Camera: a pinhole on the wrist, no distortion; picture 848 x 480 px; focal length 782.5 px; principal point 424.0 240.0 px. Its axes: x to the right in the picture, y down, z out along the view. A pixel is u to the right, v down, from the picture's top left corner.
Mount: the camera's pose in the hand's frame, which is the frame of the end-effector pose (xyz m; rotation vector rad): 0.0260 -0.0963 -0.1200 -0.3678 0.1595 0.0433
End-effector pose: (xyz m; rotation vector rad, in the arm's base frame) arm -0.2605 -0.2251 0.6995 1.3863 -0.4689 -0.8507
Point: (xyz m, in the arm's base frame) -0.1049 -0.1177 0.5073
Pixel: behind the camera
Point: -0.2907 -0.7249 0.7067
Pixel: 798 114
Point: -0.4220 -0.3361 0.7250
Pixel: 178 168
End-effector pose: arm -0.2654 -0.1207 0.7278 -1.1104 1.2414 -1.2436
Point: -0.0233 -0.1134 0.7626
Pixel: 186 115
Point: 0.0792 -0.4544 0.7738
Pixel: 732 19
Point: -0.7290 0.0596 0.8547
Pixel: behind the camera
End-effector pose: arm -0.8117 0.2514 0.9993 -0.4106 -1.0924 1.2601
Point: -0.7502 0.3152 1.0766
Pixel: 789 132
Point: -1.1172 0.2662 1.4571
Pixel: outside the picture
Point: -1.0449 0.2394 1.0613
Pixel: 330 318
